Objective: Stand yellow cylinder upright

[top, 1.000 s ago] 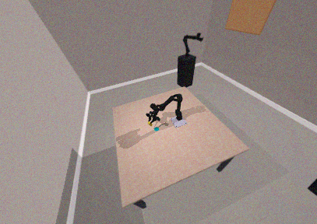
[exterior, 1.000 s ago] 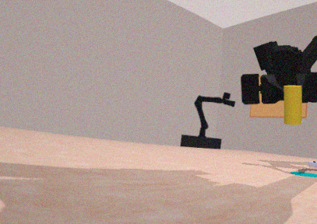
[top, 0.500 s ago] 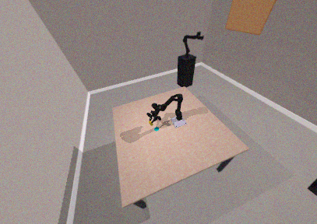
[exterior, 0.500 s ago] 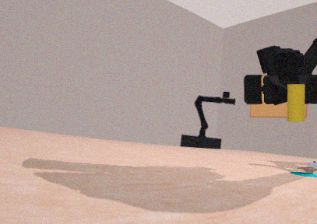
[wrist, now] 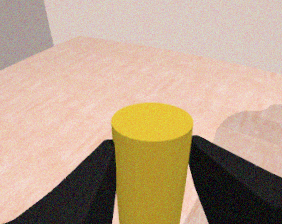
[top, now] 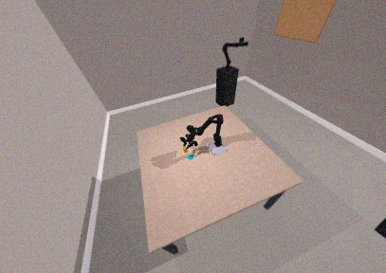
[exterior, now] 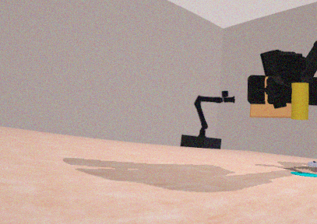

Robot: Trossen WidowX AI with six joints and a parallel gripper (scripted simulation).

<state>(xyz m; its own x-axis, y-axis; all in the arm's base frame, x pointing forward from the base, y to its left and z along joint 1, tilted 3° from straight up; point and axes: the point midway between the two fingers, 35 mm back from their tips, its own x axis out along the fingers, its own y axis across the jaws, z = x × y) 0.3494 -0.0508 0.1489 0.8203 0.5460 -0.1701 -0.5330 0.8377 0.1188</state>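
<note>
Right now my gripper tip is 40 mm past the cyan circle, 10 mm to the right of it and 150 mm above it. The rest, counted from my gripper tip: yellow tall cylinder 20 mm below.
</note>
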